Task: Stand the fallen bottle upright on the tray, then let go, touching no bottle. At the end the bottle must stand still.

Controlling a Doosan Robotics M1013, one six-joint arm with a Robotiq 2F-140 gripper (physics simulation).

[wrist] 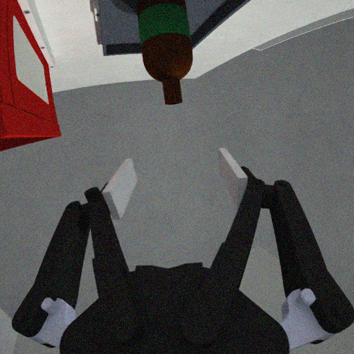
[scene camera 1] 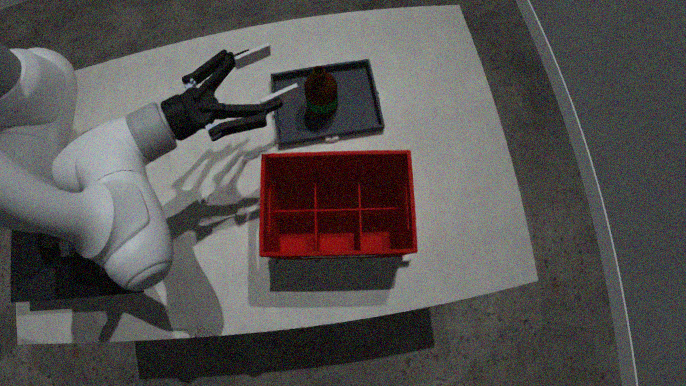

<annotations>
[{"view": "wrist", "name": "my gripper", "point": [175,164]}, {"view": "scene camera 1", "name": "my gripper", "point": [282,68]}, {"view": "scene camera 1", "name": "brown bottle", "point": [320,87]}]
</annotations>
